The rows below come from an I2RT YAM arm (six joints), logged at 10 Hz.
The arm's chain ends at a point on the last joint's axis. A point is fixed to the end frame.
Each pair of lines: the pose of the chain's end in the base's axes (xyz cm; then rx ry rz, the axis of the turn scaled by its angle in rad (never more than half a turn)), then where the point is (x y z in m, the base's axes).
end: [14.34 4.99 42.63 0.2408 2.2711 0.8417]
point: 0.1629 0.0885 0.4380
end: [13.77 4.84 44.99 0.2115 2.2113 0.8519]
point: 0.1563 0.0869 0.4632
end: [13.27 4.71 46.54 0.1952 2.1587 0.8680]
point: 0.1505 0.0854 0.4803
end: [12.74 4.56 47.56 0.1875 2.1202 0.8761]
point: 0.1448 0.0837 0.4916
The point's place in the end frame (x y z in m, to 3 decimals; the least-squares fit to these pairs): -0.006 0.036 0.026
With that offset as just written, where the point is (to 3 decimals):
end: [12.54 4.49 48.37 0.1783 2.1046 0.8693]
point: 0.143 0.083 0.500
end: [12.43 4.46 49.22 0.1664 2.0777 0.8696]
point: 0.141 0.083 0.509
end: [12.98 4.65 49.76 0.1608 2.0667 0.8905]
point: 0.146 0.084 0.515
